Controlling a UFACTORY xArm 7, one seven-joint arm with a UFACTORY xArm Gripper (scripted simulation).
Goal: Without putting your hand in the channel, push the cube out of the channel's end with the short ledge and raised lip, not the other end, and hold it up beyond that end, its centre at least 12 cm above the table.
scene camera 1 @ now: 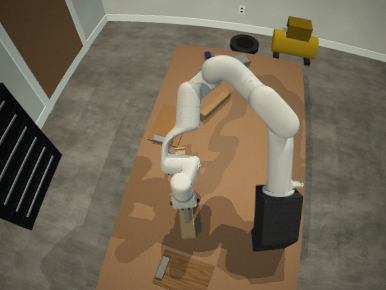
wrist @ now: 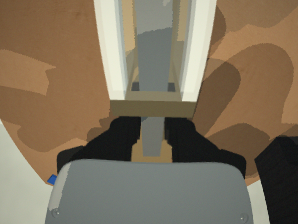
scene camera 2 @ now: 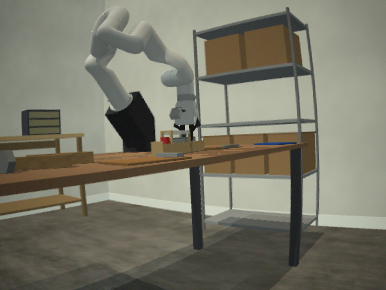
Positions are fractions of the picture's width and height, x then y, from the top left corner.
Labels:
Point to a wooden channel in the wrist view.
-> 0.40,0.48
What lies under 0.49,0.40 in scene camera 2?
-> My gripper.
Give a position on a thin grey stick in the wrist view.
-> At 0.51,0.57

